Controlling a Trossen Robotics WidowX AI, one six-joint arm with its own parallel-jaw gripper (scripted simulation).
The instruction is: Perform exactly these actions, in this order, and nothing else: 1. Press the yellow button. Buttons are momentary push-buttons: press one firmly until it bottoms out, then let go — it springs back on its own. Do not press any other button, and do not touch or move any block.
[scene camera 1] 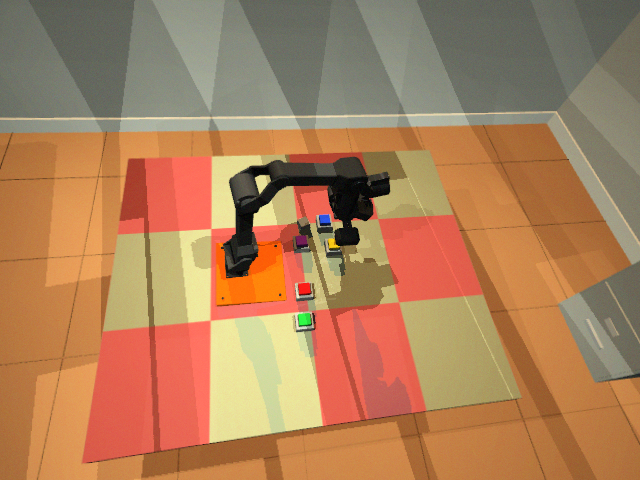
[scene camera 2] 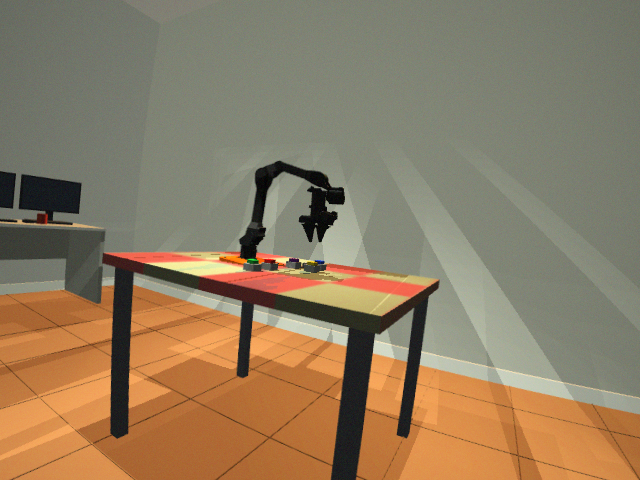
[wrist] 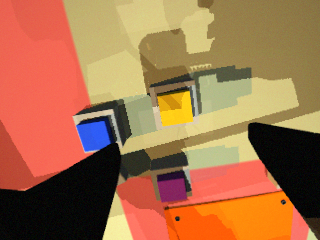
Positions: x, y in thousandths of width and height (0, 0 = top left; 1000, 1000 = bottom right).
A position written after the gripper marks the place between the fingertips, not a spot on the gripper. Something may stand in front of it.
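Observation:
Open and holding nothing, the gripper (scene camera 1: 529, 478) can be seen in scene camera 1, and it appears as well in the wrist view (wrist: 573, 585) and in scene camera 2 (scene camera 2: 493, 505). A yellow button (wrist: 548, 448) is in view too, along with a blue button (wrist: 298, 560) and a purple button (wrist: 536, 781).

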